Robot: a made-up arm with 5 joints.
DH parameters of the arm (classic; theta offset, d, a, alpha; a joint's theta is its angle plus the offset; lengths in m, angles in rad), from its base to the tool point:
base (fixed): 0 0.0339 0 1.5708
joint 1: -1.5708 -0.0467 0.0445 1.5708
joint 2: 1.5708 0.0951 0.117 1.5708
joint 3: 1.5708 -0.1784 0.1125 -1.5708
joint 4: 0 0.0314 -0.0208 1.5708
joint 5: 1.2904 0 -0.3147 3.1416
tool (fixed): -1.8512 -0.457 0 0
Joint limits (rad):
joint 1: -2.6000..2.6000
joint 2: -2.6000..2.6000
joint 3: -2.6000..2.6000
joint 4: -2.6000..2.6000
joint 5: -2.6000..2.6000
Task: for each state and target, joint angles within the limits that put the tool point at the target. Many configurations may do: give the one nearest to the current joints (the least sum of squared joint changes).
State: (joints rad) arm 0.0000 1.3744 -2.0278 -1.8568 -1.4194
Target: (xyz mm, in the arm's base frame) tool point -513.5 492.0 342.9
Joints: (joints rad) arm 0.5418 0.9327 -2.1050 -2.3206 -1.8552
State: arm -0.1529 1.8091 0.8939 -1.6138 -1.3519
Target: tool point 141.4 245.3 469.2
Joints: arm 0.1551 1.5968 0.9112 -0.9523 -1.2856
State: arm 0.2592 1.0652 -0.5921 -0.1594 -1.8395
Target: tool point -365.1 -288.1 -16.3
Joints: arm -0.1090 1.3512 -0.8886 0.4500 -2.0998
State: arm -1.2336 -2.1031 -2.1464 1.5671 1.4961
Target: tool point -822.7 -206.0 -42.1
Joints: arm -1.5172 -1.9551 -1.8078 1.7006 1.7414
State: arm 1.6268 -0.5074 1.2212 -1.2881 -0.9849
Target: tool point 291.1 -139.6 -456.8
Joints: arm 1.1567 -1.1294 1.7069 -0.7040 -0.5170
